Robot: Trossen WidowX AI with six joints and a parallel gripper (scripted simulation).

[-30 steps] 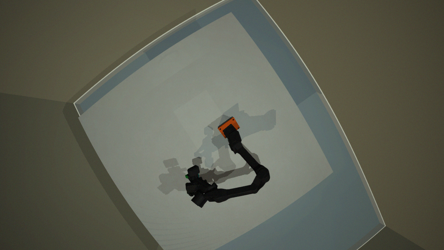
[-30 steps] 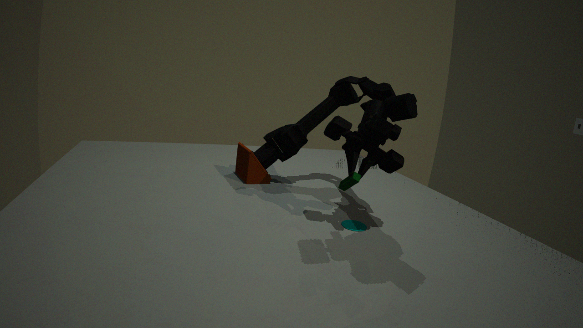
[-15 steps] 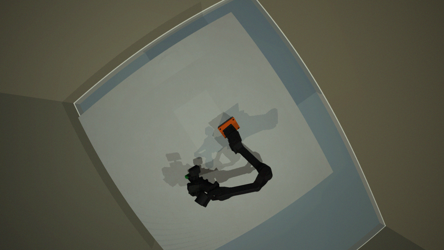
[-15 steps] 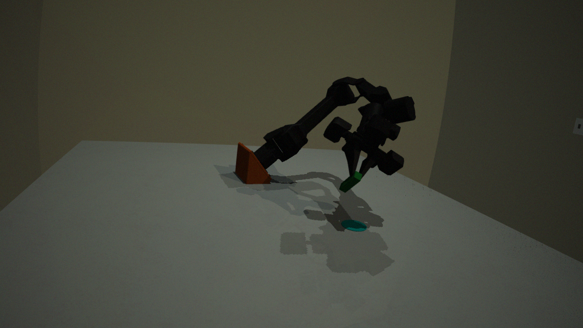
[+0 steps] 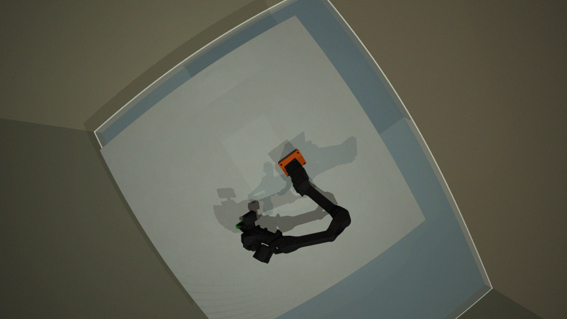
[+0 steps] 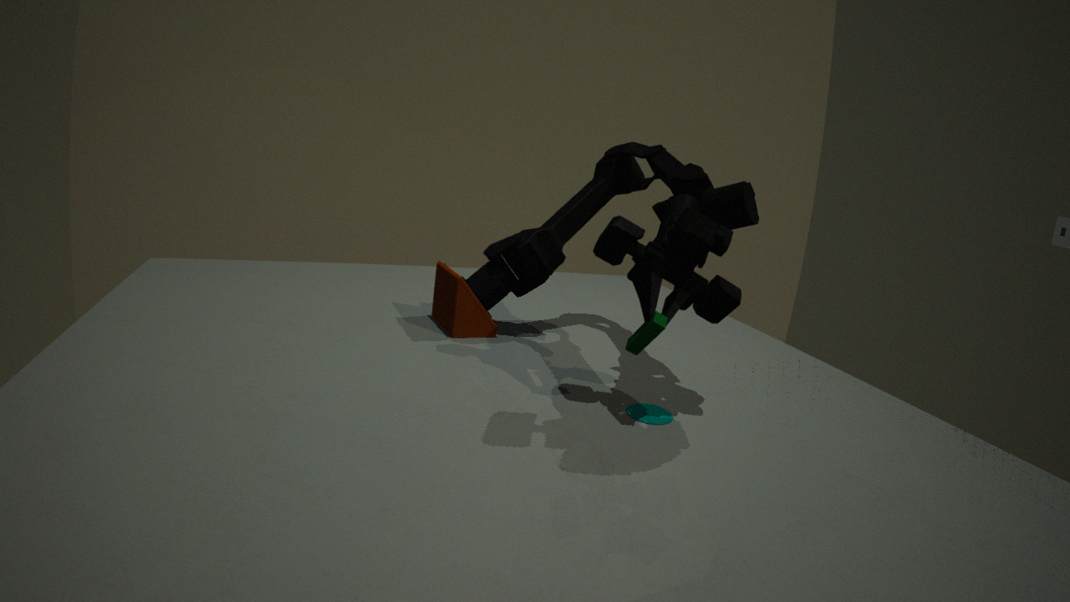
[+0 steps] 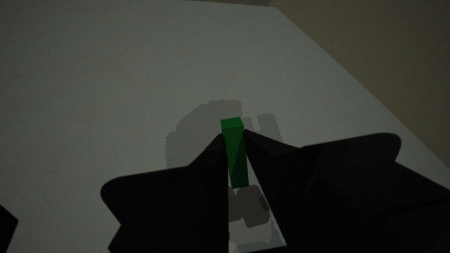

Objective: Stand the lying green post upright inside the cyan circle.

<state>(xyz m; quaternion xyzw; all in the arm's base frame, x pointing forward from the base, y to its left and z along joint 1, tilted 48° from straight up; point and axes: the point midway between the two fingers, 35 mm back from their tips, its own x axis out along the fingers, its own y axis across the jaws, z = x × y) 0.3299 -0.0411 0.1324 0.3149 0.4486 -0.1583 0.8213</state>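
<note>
My gripper tip is now 120 mm above the cyan circle, 30 mm to the right of it and 10 mm past it. Also, from my gripper tip: green post 20 mm below, 10 mm behind.
</note>
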